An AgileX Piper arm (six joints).
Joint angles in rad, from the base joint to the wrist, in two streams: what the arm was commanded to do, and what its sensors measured. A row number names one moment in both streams.
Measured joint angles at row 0:
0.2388 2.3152 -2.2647 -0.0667 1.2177 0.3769
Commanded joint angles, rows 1 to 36:
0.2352 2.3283 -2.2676 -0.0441 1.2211 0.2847
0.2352 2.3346 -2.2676 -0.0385 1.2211 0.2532
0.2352 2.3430 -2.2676 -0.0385 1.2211 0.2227
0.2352 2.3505 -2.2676 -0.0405 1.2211 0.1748
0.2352 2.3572 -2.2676 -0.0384 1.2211 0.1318
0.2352 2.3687 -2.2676 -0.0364 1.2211 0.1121
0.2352 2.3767 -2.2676 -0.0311 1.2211 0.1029
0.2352 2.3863 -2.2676 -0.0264 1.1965 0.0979
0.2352 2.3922 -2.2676 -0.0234 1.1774 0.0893
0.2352 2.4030 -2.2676 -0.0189 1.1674 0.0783
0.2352 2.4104 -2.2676 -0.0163 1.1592 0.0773
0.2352 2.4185 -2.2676 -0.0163 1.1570 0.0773
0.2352 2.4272 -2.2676 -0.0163 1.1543 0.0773
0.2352 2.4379 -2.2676 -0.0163 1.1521 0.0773
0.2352 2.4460 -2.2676 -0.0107 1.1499 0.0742
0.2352 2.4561 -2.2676 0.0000 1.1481 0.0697
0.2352 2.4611 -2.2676 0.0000 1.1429 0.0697
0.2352 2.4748 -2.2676 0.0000 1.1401 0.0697
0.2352 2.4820 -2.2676 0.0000 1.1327 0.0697
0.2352 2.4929 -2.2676 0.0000 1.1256 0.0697
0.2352 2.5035 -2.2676 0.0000 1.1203 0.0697
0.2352 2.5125 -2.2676 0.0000 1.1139 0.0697
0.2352 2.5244 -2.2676 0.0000 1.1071 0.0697
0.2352 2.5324 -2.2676 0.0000 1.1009 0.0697
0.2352 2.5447 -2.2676 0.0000 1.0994 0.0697
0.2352 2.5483 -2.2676 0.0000 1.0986 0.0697
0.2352 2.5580 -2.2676 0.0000 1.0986 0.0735
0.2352 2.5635 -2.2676 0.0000 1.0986 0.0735
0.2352 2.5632 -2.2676 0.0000 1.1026 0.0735
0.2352 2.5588 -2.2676 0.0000 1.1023 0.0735
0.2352 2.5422 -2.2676 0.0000 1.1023 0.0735
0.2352 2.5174 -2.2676 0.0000 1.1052 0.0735
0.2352 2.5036 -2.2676 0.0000 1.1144 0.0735
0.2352 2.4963 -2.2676 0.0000 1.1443 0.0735
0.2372 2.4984 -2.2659 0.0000 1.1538 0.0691
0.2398 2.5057 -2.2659 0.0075 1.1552 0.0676
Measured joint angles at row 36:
0.2388 2.5089 -2.2676 0.0000 1.1364 0.0784
